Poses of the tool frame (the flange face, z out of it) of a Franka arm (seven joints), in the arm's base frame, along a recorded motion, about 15 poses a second.
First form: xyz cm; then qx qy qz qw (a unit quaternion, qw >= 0).
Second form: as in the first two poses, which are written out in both.
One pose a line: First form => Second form
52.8 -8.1 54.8 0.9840 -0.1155 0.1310 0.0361 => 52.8 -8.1 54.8 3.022 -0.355 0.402
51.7 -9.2 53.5 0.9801 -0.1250 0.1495 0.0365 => 51.7 -9.2 53.5 3.010 -0.384 0.459
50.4 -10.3 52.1 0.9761 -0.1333 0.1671 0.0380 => 50.4 -10.3 52.1 2.995 -0.409 0.513
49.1 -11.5 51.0 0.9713 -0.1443 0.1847 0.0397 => 49.1 -11.5 51.0 2.977 -0.442 0.566
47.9 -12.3 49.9 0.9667 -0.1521 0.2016 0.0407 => 47.9 -12.3 49.9 2.961 -0.466 0.617
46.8 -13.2 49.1 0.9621 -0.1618 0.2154 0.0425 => 46.8 -13.2 49.1 2.943 -0.495 0.659
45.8 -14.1 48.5 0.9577 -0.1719 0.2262 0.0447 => 45.8 -14.1 48.5 2.926 -0.525 0.691
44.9 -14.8 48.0 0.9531 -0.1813 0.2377 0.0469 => 44.9 -14.8 48.0 2.908 -0.553 0.725
